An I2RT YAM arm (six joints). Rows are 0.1 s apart.
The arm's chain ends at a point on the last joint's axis. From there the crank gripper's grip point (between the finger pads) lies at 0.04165 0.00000 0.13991 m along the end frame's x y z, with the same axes.
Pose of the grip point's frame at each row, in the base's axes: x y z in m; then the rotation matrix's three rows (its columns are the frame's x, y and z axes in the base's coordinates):
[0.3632 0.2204 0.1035], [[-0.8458 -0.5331 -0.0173], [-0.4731 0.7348 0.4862], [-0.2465 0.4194 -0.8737]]
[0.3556 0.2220 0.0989], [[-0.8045 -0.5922 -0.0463], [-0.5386 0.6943 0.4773], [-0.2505 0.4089 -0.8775]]
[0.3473 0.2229 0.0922], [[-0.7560 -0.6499 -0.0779], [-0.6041 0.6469 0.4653], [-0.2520 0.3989 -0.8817]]
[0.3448 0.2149 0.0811], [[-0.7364 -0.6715 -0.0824], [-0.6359 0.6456 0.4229], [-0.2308 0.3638 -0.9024]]
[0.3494 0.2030 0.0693], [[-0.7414 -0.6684 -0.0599], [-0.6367 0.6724 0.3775], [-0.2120 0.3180 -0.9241]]
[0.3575 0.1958 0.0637], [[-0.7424 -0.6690 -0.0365], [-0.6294 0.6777 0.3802], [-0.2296 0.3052 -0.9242]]
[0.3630 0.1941 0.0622], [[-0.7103 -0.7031 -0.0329], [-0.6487 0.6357 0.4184], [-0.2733 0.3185 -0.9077]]
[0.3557 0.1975 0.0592], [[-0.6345 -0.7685 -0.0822], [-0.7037 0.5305 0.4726], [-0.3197 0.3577 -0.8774]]
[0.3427 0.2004 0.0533], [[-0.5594 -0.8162 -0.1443], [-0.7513 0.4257 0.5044], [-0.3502 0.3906 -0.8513]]
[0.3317 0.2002 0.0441], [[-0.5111 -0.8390 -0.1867], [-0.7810 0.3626 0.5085], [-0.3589 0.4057 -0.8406]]
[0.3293 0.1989 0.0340], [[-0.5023 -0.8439 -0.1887], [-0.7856 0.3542 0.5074], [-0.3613 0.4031 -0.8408]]
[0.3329 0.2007 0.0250], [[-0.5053 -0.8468 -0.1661], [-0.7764 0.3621 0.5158], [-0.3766 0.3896 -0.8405]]
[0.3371 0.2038 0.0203], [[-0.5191 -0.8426 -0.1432], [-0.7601 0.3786 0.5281], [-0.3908 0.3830 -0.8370]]
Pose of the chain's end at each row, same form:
[0.4008 0.1721 0.2360], [[-0.8458 -0.5331 -0.0173], [-0.4731 0.7348 0.4862], [-0.2465 0.4194 -0.8737]]
[0.3956 0.1777 0.2321], [[-0.8045 -0.5922 -0.0463], [-0.5386 0.6943 0.4773], [-0.2505 0.4089 -0.8775]]
[0.3897 0.1830 0.2261], [[-0.7560 -0.6499 -0.0779], [-0.6041 0.6469 0.4653], [-0.2520 0.3989 -0.8817]]
[0.3870 0.1822 0.2170], [[-0.7364 -0.6715 -0.0824], [-0.6359 0.6456 0.4229], [-0.2308 0.3638 -0.9024]]
[0.3887 0.1767 0.2074], [[-0.7414 -0.6684 -0.0599], [-0.6367 0.6724 0.3775], [-0.2120 0.3180 -0.9241]]
[0.3935 0.1688 0.2026], [[-0.7424 -0.6690 -0.0365], [-0.6294 0.6777 0.3802], [-0.2296 0.3052 -0.9242]]
[0.3972 0.1626 0.2006], [[-0.7103 -0.7031 -0.0329], [-0.6487 0.6357 0.4184], [-0.2733 0.3185 -0.9077]]
[0.3936 0.1607 0.1953], [[-0.6345 -0.7685 -0.0822], [-0.7037 0.5305 0.4726], [-0.3197 0.3577 -0.8774]]
[0.3862 0.1611 0.1870], [[-0.5594 -0.8162 -0.1443], [-0.7513 0.4257 0.5044], [-0.3502 0.3906 -0.8513]]
[0.3791 0.1616 0.1767], [[-0.5111 -0.8390 -0.1867], [-0.7810 0.3626 0.5085], [-0.3589 0.4057 -0.8406]]
[0.3766 0.1606 0.1667], [[-0.5023 -0.8439 -0.1887], [-0.7856 0.3542 0.5074], [-0.3613 0.4031 -0.8408]]
[0.3772 0.1609 0.1583], [[-0.5053 -0.8468 -0.1661], [-0.7764 0.3621 0.5158], [-0.3766 0.3896 -0.8405]]
[0.3788 0.1616 0.1537], [[-0.5191 -0.8426 -0.1432], [-0.7601 0.3786 0.5281], [-0.3908 0.3830 -0.8370]]

